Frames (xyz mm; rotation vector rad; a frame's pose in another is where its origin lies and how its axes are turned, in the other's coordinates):
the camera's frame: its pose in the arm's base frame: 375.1 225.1 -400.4 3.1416 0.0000 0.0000
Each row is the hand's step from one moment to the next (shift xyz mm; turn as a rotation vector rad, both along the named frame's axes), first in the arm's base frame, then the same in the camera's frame.
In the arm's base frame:
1: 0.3 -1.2 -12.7 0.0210 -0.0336 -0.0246
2: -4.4 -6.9 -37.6 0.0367 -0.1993 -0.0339
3: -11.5 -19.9 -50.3 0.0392 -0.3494 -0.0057
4: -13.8 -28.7 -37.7 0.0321 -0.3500 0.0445
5: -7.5 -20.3 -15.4 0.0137 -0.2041 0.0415
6: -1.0 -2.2 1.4 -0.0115 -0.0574 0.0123
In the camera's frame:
1: 0.3 1.2 12.7 0.0210 0.0336 0.0246
2: -4.4 6.9 37.6 0.0367 0.1993 0.0339
3: -11.5 19.9 50.3 0.0392 0.3494 0.0057
4: -13.8 28.7 37.7 0.0321 0.3500 -0.0445
5: -7.5 20.3 15.4 0.0137 0.2041 -0.0415
6: -1.0 2.2 -1.4 -0.0115 0.0574 -0.0123

